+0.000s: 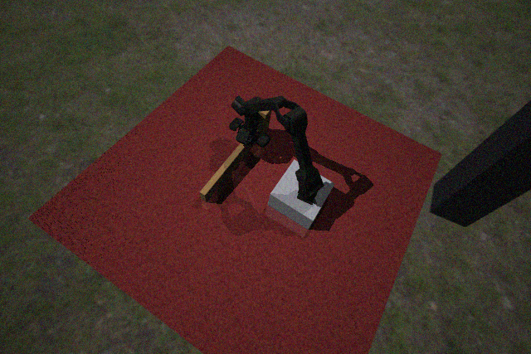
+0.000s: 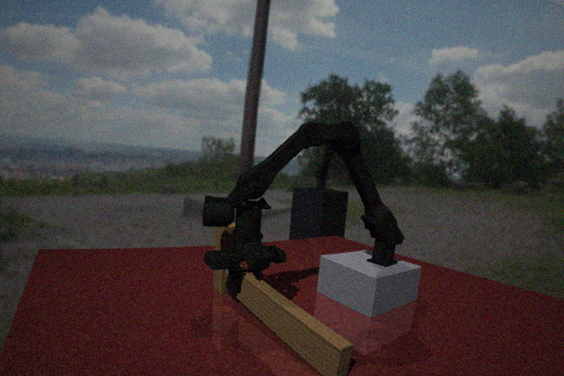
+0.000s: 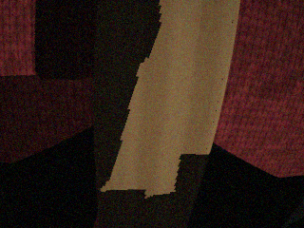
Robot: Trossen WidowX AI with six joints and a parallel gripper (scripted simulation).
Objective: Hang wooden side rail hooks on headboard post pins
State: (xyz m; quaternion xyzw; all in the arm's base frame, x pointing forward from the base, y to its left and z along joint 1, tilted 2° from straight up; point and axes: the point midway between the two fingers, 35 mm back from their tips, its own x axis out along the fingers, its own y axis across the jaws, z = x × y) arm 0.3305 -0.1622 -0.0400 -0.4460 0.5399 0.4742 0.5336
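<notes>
The wooden headboard post is 10 cm to the right of my gripper tip, 5 cm above it and 2 cm behind it.
</notes>
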